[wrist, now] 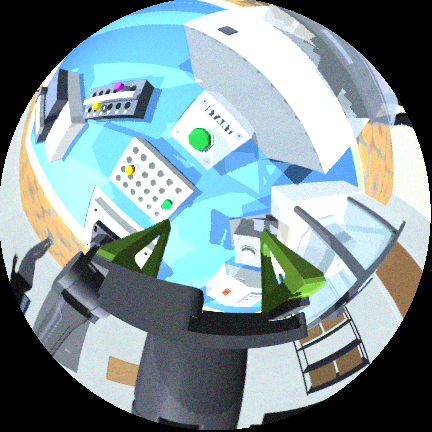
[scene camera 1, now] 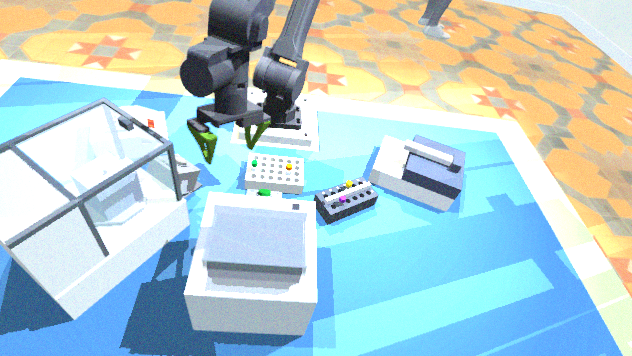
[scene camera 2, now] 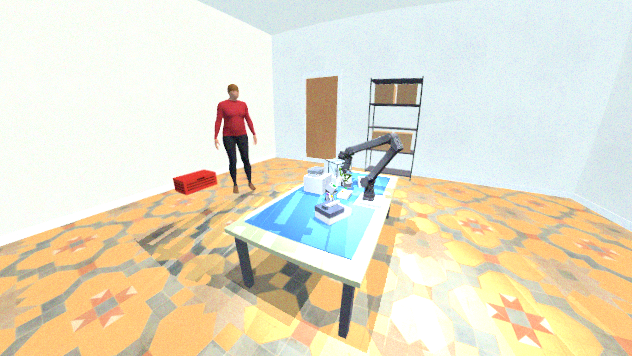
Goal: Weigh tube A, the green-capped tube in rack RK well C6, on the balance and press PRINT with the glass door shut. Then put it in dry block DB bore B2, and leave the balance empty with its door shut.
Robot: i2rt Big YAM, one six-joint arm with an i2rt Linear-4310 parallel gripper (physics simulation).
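Places are measured from the arm's base along level axes (x right, y ahead, z up), in millimetres.
Pixels of known places: gripper, fingertip midpoint: [wrist: 214,228] [scene camera 1: 229,155] [scene camera 2: 343,178]; arm's base, link origin: [scene camera 1: 278,117] [scene camera 2: 368,197].
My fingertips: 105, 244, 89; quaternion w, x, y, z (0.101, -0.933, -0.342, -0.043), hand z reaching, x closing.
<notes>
For each thing: its top centre in the pictures, then the offset to it from my fingertips, as dx, dy, dz. "pt": a spot on its surface instead.
- green-capped tube, top centre: [wrist: 166,205] [scene camera 1: 254,161] -48, -43, -57
- white rack, top centre: [wrist: 145,183] [scene camera 1: 275,168] [scene camera 2: 344,192] -96, -49, -81
- white console, top centre: [scene camera 1: 128,118] [wrist: 240,299] +232, -142, -42
- dark block, top centre: [wrist: 104,97] [scene camera 1: 348,191] -252, +23, -64
- orange-capped tube, top centre: [wrist: 128,169] [scene camera 1: 289,165] -124, -38, -57
- green START button, top centre: [wrist: 199,137] [scene camera 1: 264,190] -70, +54, -37
- large white lidded box, top centre: [scene camera 1: 262,197] [scene camera 2: 322,169] -62, +165, +78
- slate device, top centre: [scene camera 1: 426,148] [scene camera 2: 333,201] -442, -72, -10
- small grey box, surface spot: [wrist: 247,240] [scene camera 1: 189,169] pt +81, -6, -50
The green-capped tube [scene camera 1: 254,163] [wrist: 167,204] stands in the white rack [scene camera 1: 275,187] [wrist: 186,192], near one end. My gripper [scene camera 1: 230,155] [wrist: 214,228] is open and empty, above and beside the rack on the balance side. The balance [scene camera 1: 135,257] [wrist: 285,200] stands at the left in scene camera 1, with a dark-framed glass enclosure; I cannot tell how its door stands. A white console [wrist: 215,291] with a red key sits by it; the PRINT label is not legible. A dark block [scene camera 1: 345,216] [wrist: 145,100] with two rows of bores holds yellow-capped and magenta-capped tubes; its label is not readable.
An orange-capped tube [scene camera 1: 289,167] [wrist: 130,170] shares the rack. A green START button [scene camera 1: 264,192] [wrist: 199,139] lies between the rack and a large white lidded box [scene camera 1: 250,315] [wrist: 250,105]. A white and slate device [scene camera 1: 435,175] with a handle stands right of the dark block. A small grey box [scene camera 1: 187,176] [wrist: 247,240] stands beside the balance.
</notes>
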